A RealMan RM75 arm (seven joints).
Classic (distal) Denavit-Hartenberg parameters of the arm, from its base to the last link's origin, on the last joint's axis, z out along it. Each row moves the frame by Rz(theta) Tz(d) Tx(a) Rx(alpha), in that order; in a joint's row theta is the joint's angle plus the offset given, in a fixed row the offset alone. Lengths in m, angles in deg.
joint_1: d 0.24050; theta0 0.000; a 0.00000; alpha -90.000
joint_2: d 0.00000; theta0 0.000; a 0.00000; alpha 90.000
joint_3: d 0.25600; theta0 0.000; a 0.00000; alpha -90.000
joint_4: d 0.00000; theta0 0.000; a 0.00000; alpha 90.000
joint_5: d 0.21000; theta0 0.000; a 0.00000; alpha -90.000
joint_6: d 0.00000; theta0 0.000; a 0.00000; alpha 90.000
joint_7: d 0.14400; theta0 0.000; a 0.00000; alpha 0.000
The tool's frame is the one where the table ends.
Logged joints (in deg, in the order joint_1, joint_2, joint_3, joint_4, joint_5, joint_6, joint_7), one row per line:
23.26, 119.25, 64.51, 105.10, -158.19, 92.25, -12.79
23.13, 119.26, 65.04, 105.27, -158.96, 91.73, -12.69
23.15, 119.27, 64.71, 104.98, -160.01, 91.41, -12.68
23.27, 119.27, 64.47, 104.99, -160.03, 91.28, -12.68
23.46, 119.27, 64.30, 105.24, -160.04, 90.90, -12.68
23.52, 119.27, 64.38, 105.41, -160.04, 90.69, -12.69
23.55, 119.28, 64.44, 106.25, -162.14, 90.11, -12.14
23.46, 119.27, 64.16, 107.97, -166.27, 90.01, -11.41
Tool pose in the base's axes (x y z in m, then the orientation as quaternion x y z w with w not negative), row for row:
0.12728, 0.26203, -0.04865, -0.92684, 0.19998, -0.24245, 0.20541
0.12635, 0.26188, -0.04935, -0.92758, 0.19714, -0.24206, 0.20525
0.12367, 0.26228, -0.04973, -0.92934, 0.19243, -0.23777, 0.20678
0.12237, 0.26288, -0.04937, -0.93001, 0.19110, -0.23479, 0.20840
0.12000, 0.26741, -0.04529, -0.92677, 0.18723, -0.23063, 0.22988
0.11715, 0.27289, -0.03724, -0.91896, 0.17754, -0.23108, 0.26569
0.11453, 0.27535, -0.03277, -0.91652, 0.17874, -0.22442, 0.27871
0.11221, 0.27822, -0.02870, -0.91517, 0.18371, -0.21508, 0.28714
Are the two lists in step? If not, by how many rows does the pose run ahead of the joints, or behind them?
The pose runs 2 rows ahead of the joints: the pose in row i belongs to the joints in row i + 2.
